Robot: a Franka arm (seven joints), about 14 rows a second.
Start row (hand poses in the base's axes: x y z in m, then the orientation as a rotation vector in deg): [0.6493, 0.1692, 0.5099, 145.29, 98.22, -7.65]
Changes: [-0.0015, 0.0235, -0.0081, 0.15, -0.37, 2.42]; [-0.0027, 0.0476, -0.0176, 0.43, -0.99, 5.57]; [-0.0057, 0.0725, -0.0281, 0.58, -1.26, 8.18]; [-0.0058, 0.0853, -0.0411, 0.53, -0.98, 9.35]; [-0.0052, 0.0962, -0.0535, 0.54, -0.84, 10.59]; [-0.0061, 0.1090, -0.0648, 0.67, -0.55, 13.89]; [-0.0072, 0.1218, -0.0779, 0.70, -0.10, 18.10]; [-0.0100, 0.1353, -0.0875, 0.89, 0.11, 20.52]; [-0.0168, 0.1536, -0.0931, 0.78, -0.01, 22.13]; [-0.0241, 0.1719, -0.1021, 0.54, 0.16, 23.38]
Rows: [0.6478, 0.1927, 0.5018, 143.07, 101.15, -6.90]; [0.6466, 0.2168, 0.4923, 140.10, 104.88, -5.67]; [0.6436, 0.2417, 0.4818, 137.60, 107.96, -5.03]; [0.6435, 0.2545, 0.4688, 136.52, 109.41, -5.36]; [0.6441, 0.2654, 0.4564, 135.35, 110.91, -5.45]; [0.6432, 0.2782, 0.4451, 132.19, 114.88, -5.49]; [0.6421, 0.2910, 0.4320, 127.93, 119.76, -5.75]; [0.6393, 0.3045, 0.4224, 125.50, 122.57, -5.69]; [0.6325, 0.3228, 0.4168, 123.62, 124.17, -5.51]; [0.6252, 0.3411, 0.4078, 122.14, 125.41, -5.84]
